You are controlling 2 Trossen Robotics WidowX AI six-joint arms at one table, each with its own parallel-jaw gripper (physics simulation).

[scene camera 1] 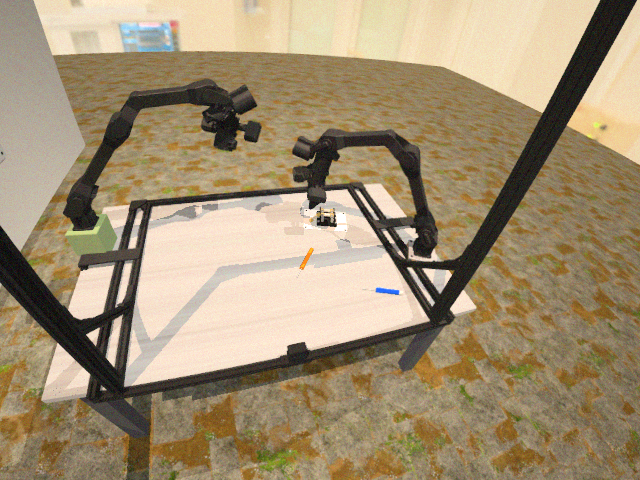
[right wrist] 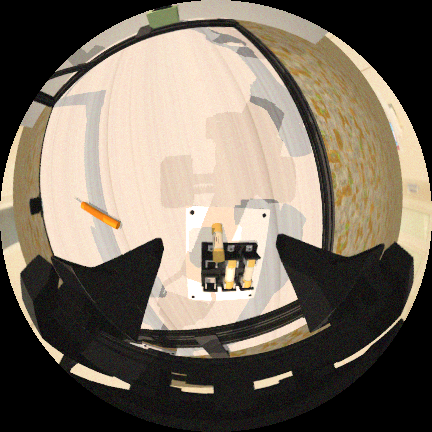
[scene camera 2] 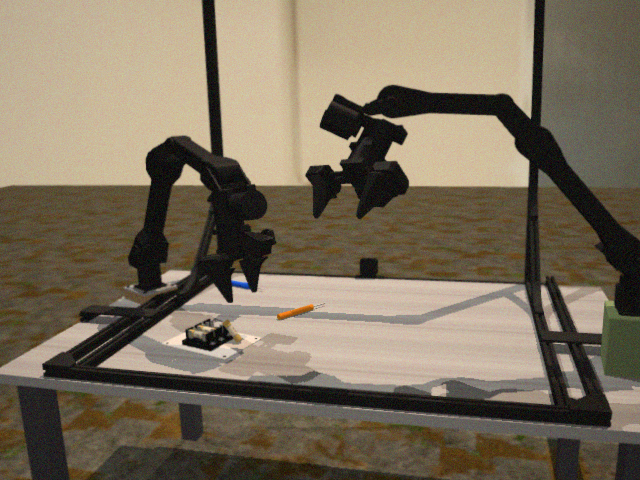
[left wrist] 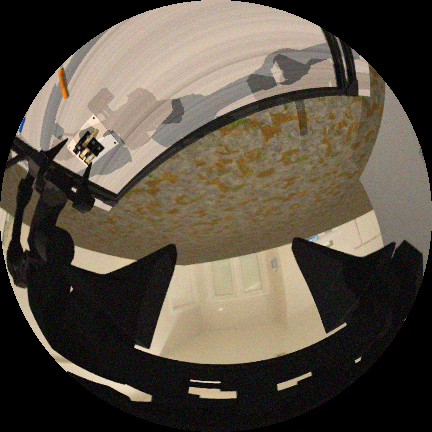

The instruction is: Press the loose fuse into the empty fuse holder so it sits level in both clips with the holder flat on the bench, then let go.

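Seen in the pictures: left gripper, fingertip midpoint: (scene camera 1: 237,135) (scene camera 2: 335,217) (left wrist: 236,247); right gripper, fingertip midpoint: (scene camera 1: 309,201) (right wrist: 220,242) (scene camera 2: 242,297) (left wrist: 78,150); left arm's base, link origin: (scene camera 1: 86,223) (scene camera 2: 636,310); right arm's base, link origin: (scene camera 1: 422,251) (scene camera 2: 150,286).
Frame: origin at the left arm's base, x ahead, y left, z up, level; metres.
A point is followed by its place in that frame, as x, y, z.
The black fuse holder (scene camera 1: 326,223) {0.813, 0.061, -0.097} (scene camera 2: 193,343) {0.836, 0.135, -0.099} (right wrist: 206,273) {0.826, 0.063, -0.095} sits on a white plate (scene camera 2: 219,354) {0.766, 0.155, -0.107} (right wrist: 261,280) {0.869, 0.148, -0.106}. In the right wrist view, two fuses lie in its middle and right bays. The loose fuse (scene camera 2: 232,330) {0.768, 0.090, -0.080} (right wrist: 217,239) {0.766, 0.086, -0.078} is tilted at the left bay, one end over the holder's edge and the other out over the plate. That bay's lower clip shows bare. My right gripper (scene camera 1: 310,192) {0.742, 0.085, -0.007} (scene camera 2: 242,295) {0.742, 0.085, -0.007} (right wrist: 220,242) {0.742, 0.085, -0.007} is open and empty above the holder. My left gripper (scene camera 1: 238,139) {0.495, 0.211, 0.192} (scene camera 2: 338,217) {0.495, 0.211, 0.192} (left wrist: 236,247) {0.495, 0.211, 0.192} is open and empty, high above the far table side.
An orange screwdriver-like tool (scene camera 1: 307,258) {0.709, -0.117, -0.097} (scene camera 2: 295,312) {0.706, -0.104, -0.101} (right wrist: 100,215) {0.712, -0.099, -0.096} lies near the table middle. A blue one (scene camera 1: 387,291) {0.939, -0.284, -0.097} (scene camera 2: 240,284) {0.933, -0.271, -0.098} lies farther to the right in scene camera 1. A black frame (scene camera 1: 217,381) {0.424, -0.486, -0.123} (scene camera 2: 310,396) {0.523, 0.283, -0.101} borders the table. A green block (scene camera 1: 93,241) {0.028, -0.050, -0.032} (scene camera 2: 620,341) {0.029, 0.050, -0.042} is under the left arm's base.
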